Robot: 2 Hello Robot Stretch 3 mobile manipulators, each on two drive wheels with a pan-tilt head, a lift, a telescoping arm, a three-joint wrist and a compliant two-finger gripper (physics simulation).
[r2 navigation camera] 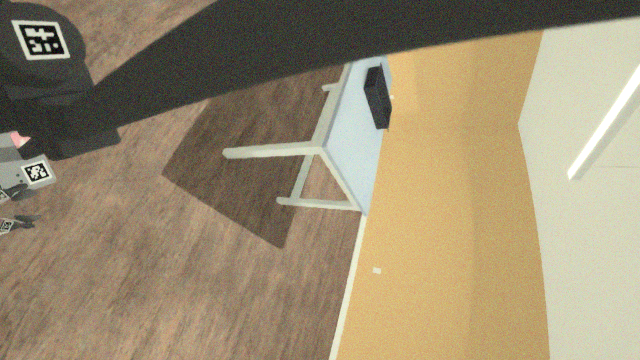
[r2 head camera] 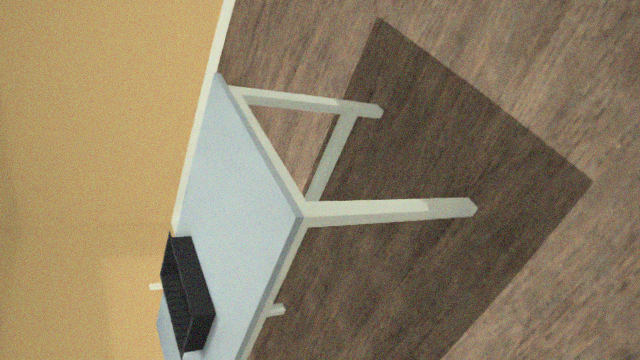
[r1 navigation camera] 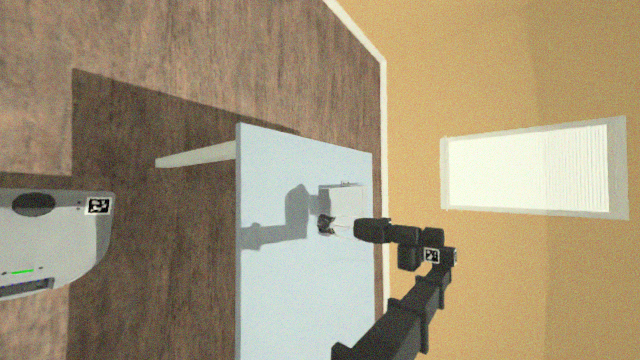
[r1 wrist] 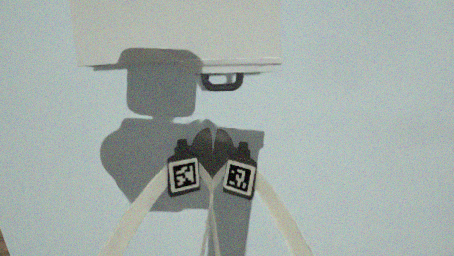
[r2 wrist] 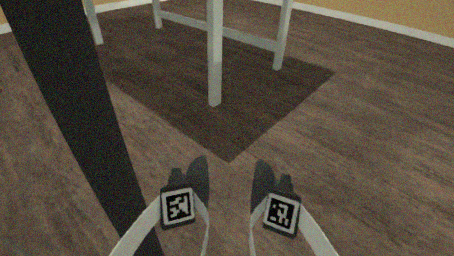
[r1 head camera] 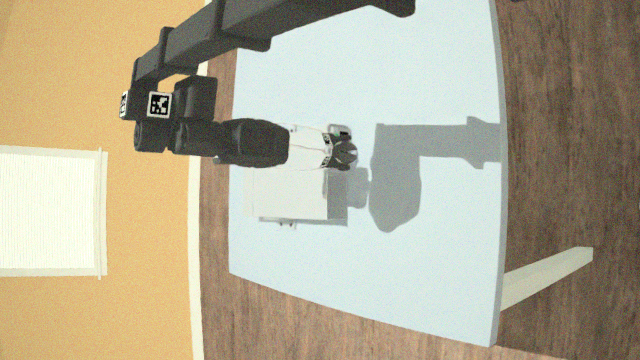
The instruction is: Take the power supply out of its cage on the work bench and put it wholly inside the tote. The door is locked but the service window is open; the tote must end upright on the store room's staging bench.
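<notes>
The pale cage (r1 head camera: 287,192) (r1 navigation camera: 345,200) (r1 wrist: 175,30) stands on the light blue work bench (r1 head camera: 440,280) (r1 navigation camera: 280,300) (r1 wrist: 360,175). The grey power supply (r1 head camera: 340,131) is at the cage front, mostly hidden by my r1 gripper; its dark loop handle (r1 wrist: 222,86) sticks out in the r1 wrist view. My r1 gripper (r1 head camera: 345,152) (r1 navigation camera: 327,225) (r1 wrist: 213,142) is shut and empty, above the bench near the cage front and apart from the handle. The black tote (r2 head camera: 197,285) (r2 navigation camera: 377,97) stands upright on another light blue bench (r2 head camera: 225,190) (r2 navigation camera: 350,125). My r2 gripper (r2 navigation camera: 27,206) (r2 wrist: 230,177) is open and empty, away from that bench.
A bright window (r1 head camera: 50,210) (r1 navigation camera: 530,170) is in the orange wall behind the work bench. A white leg (r1 head camera: 547,275) stands under the bench corner. The r1 base (r1 navigation camera: 55,240) is left of the bench. In the r2 wrist view, a white bench leg (r2 wrist: 214,65) stands beyond the fingers.
</notes>
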